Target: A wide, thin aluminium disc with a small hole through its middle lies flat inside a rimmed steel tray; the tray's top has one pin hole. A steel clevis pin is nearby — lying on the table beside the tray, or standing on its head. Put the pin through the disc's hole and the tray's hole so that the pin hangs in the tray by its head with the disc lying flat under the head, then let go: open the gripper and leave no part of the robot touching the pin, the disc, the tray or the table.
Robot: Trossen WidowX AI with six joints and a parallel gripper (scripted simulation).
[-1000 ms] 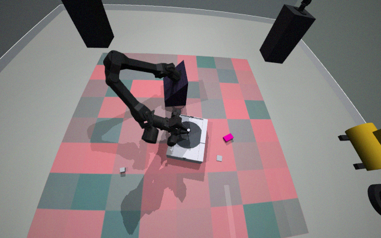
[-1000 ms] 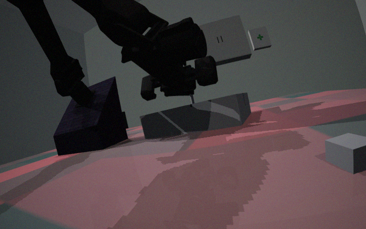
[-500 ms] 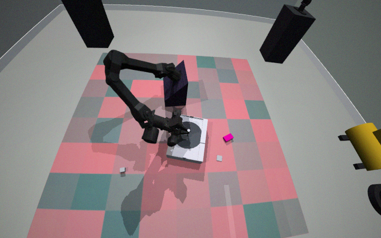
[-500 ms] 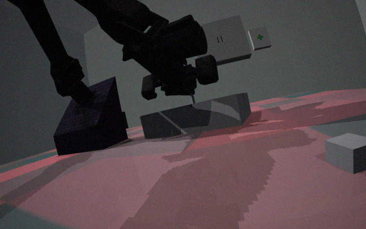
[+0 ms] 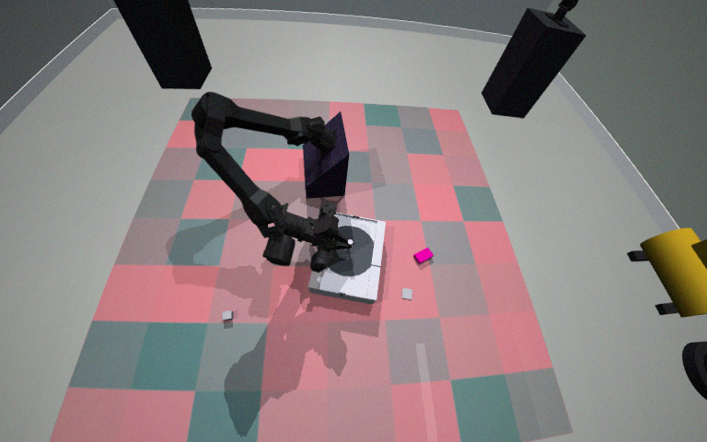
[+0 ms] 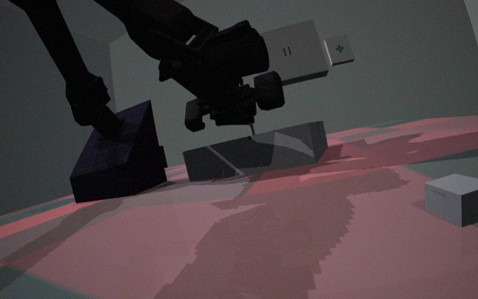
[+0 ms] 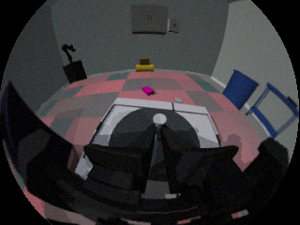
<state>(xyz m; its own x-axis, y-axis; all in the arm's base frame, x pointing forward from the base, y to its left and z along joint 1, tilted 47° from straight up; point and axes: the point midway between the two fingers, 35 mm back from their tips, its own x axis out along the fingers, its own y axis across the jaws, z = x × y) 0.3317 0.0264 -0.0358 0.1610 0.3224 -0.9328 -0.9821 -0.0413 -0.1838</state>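
My gripper tip is 10 mm above the steel clevis pin. Round my gripper tip: dark aluminium disc 30 mm below; then grey cube 180 mm ahead, 330 mm to the right, 80 mm below; then steel tray 10 mm ahead, 50 mm below.
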